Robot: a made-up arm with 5 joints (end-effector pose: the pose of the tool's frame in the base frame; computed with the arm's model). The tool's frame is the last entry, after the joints. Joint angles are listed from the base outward.
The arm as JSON. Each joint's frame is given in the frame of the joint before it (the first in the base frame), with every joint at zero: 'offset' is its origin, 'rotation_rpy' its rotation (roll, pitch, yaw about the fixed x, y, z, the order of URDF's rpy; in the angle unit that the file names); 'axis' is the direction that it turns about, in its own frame. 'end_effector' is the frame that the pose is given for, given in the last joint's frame.
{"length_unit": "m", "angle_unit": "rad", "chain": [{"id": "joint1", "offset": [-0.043, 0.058, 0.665], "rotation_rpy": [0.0, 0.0, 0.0], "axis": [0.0, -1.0, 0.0]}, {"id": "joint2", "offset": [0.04, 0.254, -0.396], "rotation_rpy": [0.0, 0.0, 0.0], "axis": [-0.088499, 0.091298, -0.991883]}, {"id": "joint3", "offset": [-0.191, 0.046, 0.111], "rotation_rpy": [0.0, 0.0, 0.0], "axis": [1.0, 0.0, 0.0]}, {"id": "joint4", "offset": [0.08, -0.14, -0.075], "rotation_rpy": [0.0, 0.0, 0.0], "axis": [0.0, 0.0, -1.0]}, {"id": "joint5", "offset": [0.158, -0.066, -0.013], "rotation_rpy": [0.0, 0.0, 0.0], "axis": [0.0, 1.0, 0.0]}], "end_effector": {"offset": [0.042, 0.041, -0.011], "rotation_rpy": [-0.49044, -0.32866, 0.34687]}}
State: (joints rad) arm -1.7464 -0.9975 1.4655 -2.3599 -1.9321
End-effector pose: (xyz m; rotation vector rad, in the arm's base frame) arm -0.3373 0.1822 0.8679 -1.1641 1.0069 2.6551
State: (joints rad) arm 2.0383 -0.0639 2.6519 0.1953 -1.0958
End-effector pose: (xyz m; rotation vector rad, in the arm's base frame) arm 0.2092 0.5648 0.8945 2.3726 -1.2571 0.5579
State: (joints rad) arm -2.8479 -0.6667 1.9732 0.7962 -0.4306
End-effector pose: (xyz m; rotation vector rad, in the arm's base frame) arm -0.1055 0.5164 1.1901 0.0544 -2.5594 1.4644
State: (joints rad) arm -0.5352 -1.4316 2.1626 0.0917 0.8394
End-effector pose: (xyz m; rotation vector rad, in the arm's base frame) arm -0.3952 0.4059 0.4644 2.2976 1.4046 1.2509
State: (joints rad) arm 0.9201 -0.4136 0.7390 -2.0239 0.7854
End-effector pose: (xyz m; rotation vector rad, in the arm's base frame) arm 0.1357 0.3854 0.3074 -1.3077 -1.3742 2.4547
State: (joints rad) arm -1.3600 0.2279 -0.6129 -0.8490 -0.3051
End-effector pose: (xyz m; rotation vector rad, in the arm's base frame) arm -0.3714 0.2960 0.5139 0.1004 0.7563 1.2683
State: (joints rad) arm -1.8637 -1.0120 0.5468 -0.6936 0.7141
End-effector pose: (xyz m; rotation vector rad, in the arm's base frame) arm -0.4314 0.3915 0.7798 1.8841 0.8995 1.1580
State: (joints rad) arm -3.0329 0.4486 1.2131 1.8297 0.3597
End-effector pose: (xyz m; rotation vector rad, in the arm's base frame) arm 0.0095 0.4206 1.2951 1.5437 -1.4310 1.0536
